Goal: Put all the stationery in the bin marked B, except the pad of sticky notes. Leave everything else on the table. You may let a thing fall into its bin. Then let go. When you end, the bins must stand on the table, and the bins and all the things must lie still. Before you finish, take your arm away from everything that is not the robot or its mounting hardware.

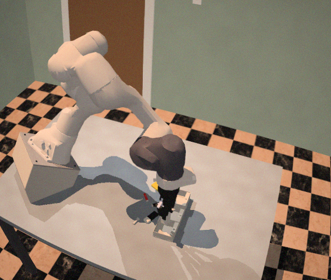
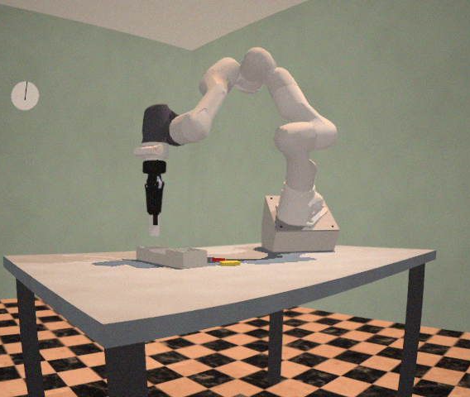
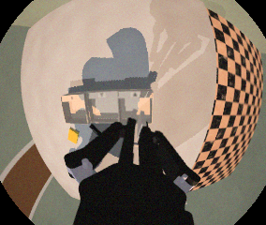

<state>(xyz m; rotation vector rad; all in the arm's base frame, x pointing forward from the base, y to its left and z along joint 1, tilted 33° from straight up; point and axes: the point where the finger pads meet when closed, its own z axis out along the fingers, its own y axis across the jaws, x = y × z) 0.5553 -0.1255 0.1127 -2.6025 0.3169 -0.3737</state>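
My hand is 9 cm to the right of the bin and 9 cm above it. Round my hand: black pen-like thing 12 cm to the left, 10 cm below, 9 cm behind; then black-and-white block 10 cm below, 8 cm behind, 4 cm to the left; then small white thing 13 cm behind, 10 cm below.
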